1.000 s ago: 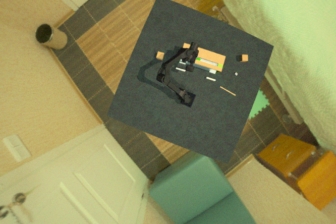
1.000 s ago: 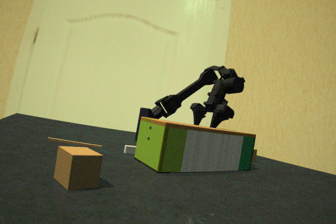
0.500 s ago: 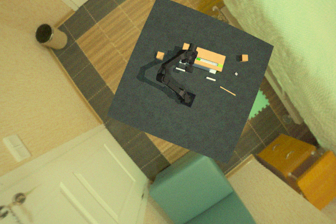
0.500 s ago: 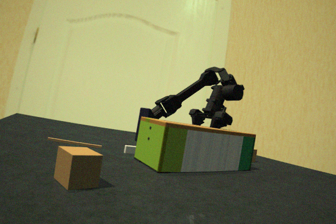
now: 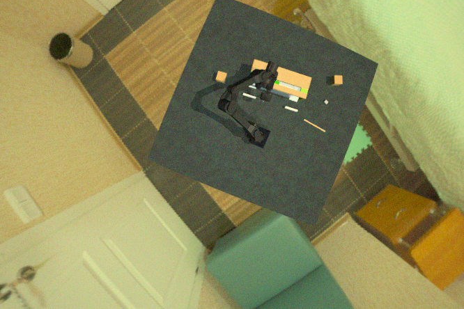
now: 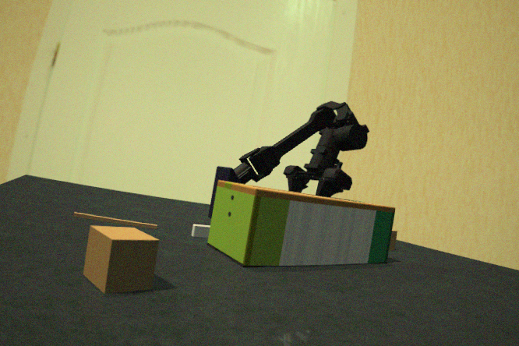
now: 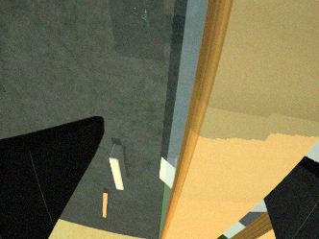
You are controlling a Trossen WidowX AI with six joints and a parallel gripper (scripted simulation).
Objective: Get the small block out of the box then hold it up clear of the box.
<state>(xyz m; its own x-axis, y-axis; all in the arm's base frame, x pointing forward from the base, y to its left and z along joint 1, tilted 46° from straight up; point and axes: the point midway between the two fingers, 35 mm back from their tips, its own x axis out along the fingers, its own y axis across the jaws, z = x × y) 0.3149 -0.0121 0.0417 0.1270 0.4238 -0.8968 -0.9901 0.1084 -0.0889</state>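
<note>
Right now the green block is 40 mm ahead of my gripper tip, 20 mm to the right of it and 10 mm below it. From my gripper tip the other things lie so: box: 30 mm ahead, 30 mm to the right, 30 mm below; then thin wooden stick: 140 mm behind, 380 mm to the right, 90 mm below.
</note>
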